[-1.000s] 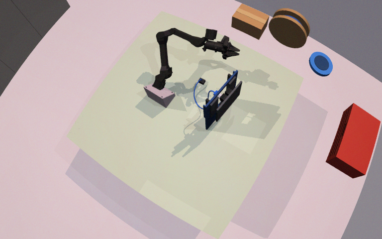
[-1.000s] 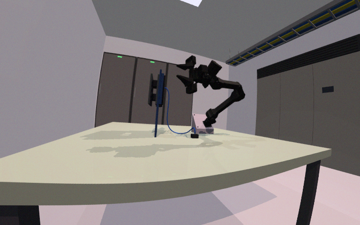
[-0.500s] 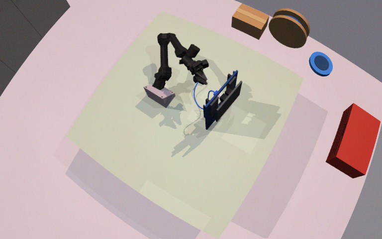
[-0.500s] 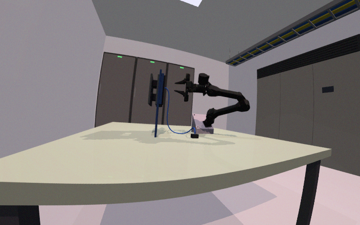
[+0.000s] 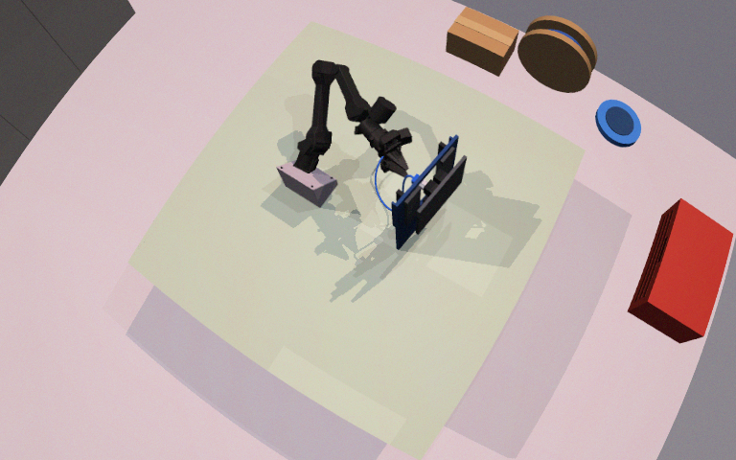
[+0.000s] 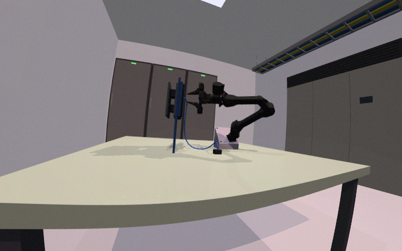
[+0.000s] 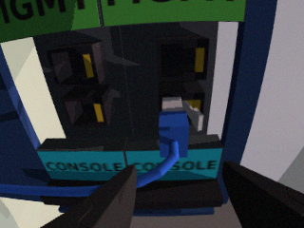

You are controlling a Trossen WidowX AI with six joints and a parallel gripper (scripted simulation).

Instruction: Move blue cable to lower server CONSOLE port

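My gripper tip is now 60 mm short of the blue plug, 10 mm to the left of it and 10 mm below it. From my gripper tip the other things lie so: black cable anchor (150 mm behind, 160 mm to the left, 310 mm below).
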